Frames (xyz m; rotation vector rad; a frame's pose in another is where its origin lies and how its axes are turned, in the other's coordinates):
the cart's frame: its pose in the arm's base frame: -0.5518 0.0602 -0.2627 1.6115 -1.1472 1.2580
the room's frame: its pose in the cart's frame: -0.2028 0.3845 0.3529 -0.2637 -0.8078 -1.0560
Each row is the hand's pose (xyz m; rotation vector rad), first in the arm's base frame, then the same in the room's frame.
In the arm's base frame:
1: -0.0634 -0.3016 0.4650 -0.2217 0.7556 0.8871
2: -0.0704 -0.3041 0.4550 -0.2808 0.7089 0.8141
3: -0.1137 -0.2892 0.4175 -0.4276 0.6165 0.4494
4: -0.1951 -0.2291 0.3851 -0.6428 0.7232 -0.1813
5: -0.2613 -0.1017 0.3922 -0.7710 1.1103 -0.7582
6: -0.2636 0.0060 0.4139 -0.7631 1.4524 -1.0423
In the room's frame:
1: 0.7067 0.5232 -0.8947 -1.9562 2.0361 -0.0237
2: 0.7014 0.5185 -0.8845 -2.0664 1.9476 0.0088
3: 0.6543 0.4953 -0.8570 -2.4274 1.5160 -0.0501
4: 0.5519 0.4679 -0.8504 -2.8619 0.8218 -0.5269
5: 0.4307 0.4362 -0.9210 2.7137 -0.2378 1.2893
6: 0.3754 0.4043 -1.0104 2.3104 -0.0308 1.7179

